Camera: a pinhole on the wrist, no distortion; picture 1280 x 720 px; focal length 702.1 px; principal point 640.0 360.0 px. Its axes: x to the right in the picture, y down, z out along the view. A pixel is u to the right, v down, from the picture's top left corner.
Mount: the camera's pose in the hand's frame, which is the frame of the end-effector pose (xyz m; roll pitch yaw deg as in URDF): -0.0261 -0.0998 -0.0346 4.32 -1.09 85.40
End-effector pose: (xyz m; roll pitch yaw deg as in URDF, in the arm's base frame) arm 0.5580 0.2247 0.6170 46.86 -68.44 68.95
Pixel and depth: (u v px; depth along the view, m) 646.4 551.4 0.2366
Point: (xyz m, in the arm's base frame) 0.7286 0.0616 0.5748
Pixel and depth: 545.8 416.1 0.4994
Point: 0.9190 -0.1168 0.6547
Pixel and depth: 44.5 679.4 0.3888
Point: 1.0687 0.0126 0.4079
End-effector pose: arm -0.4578 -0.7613 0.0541 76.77 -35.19 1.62
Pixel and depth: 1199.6 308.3 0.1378
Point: -0.4693 -0.8618 0.0796
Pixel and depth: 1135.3 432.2 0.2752
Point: -0.5490 -0.9827 0.1603
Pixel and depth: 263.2 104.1 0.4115
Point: -0.1907 -1.1828 -0.0724
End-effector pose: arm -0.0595 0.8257 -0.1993 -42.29 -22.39 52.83
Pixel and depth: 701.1 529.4 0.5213
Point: -0.4454 0.7979 0.1339
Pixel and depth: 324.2 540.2 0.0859
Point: -0.0609 0.7118 -0.0945
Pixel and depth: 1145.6 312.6 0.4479
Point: -0.4086 1.0831 -0.0205
